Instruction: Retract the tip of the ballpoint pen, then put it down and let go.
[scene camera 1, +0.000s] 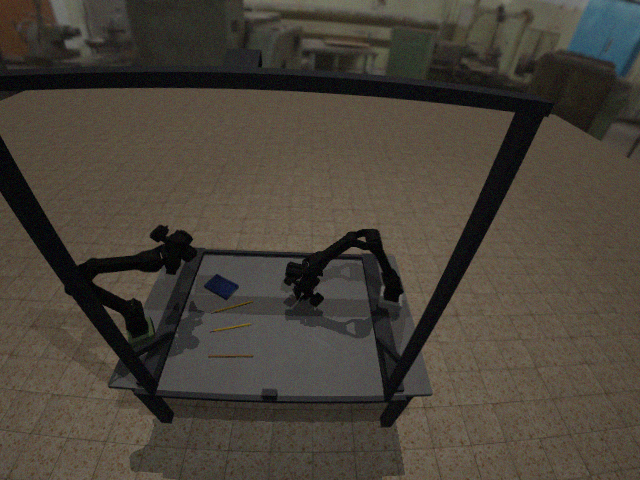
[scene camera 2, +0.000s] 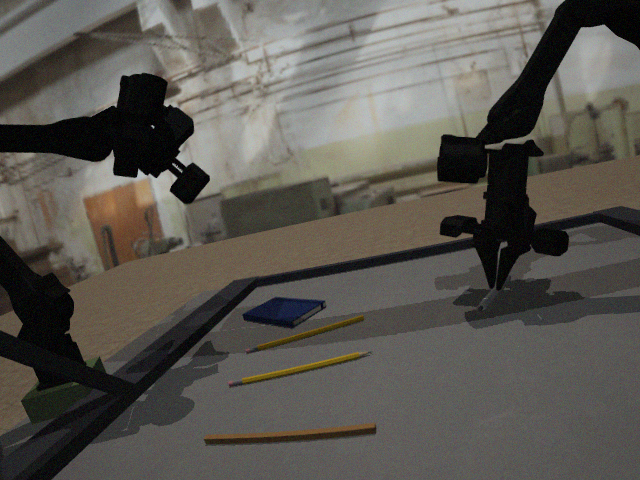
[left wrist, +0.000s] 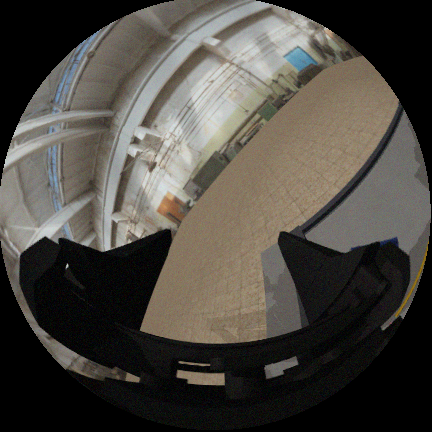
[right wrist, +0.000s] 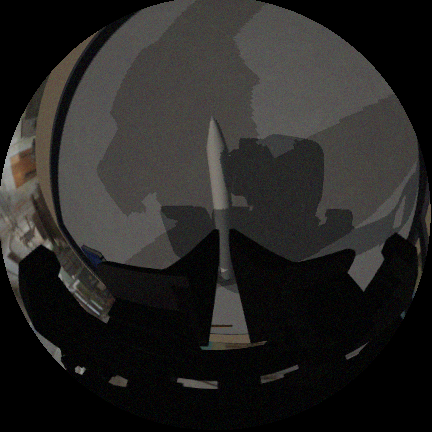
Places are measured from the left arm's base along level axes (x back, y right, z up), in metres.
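Pixels of known places: left gripper, fingertip midpoint: (scene camera 2: 174, 164) (left wrist: 226, 236); right gripper, fingertip midpoint: (scene camera 1: 298, 301) (scene camera 2: 495, 289) (right wrist: 223, 234); left arm's base at its link origin: (scene camera 1: 139, 329); right arm's base at its link origin: (scene camera 1: 391, 295).
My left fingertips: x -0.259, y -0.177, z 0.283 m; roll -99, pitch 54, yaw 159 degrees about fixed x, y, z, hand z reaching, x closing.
Observation:
For each thing: its top centre in the pictures, then the offset to it from my left fingertips.
- pale ballpoint pen at its top centre: (right wrist: 219, 229) (scene camera 2: 495, 284) dx -0.407, dy +0.327, dz -0.310 m
- blue notebook at its top centre: (scene camera 2: 282, 307) (right wrist: 96, 262) (scene camera 1: 221, 285) dx -0.122, dy +0.081, dz -0.311 m
- orange stick at its top centre: (scene camera 2: 284, 433) (scene camera 1: 230, 355) dx -0.036, dy +0.439, dz -0.316 m
The pale ballpoint pen (scene camera 2: 488, 299) (right wrist: 217, 185) is at or close above the table top in the picture's right part in scene camera 2. Its pointed end is at the top of the right wrist view, and its dark end is toward the table's front. Whether the writing tip is out is too small to tell. My right gripper (scene camera 2: 496, 287) (right wrist: 223, 234) points down and is shut on the pen's body, nearer the dark end. My left gripper (left wrist: 226, 236) is open and empty, raised over the table's left side, away from the pen.
A blue notebook (scene camera 1: 221, 286) (scene camera 2: 284, 312) lies at the back left. Two yellow pencils (scene camera 2: 310, 332) (scene camera 2: 302, 368) lie in front of it, and an orange stick (scene camera 1: 230, 356) (scene camera 2: 289, 435) nearer the front. Dark frame posts (scene camera 1: 467, 232) stand at the table's sides.

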